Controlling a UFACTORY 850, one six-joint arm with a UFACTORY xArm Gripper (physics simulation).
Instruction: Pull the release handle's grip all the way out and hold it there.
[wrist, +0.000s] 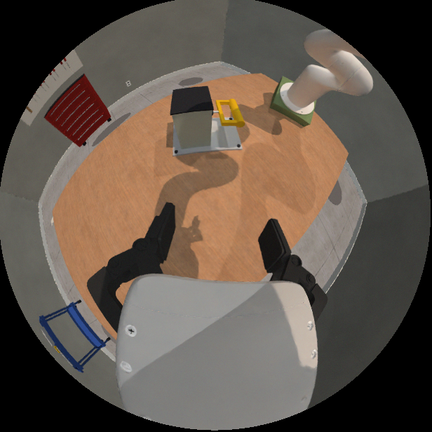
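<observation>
The release handle is a yellow D-shaped grip (235, 113) on the right side of a beige box with a black top (192, 122), in the upper middle of the wrist view. A short pale rod shows between grip and box. The box stands on a light grey base plate (226, 143) with dark bolts at its corners. My gripper (221, 222) is wide open with nothing between its black fingers. It is above the table, apart from the grip, which lies beyond the fingertips in the view.
The wooden table (115, 185) carries the fixture. The white arm (320, 80) rises from a green base block (291, 102) right of the grip. A red tool cabinet (79, 111) stands at the upper left beyond the table, and a blue frame (86, 326) at the lower left.
</observation>
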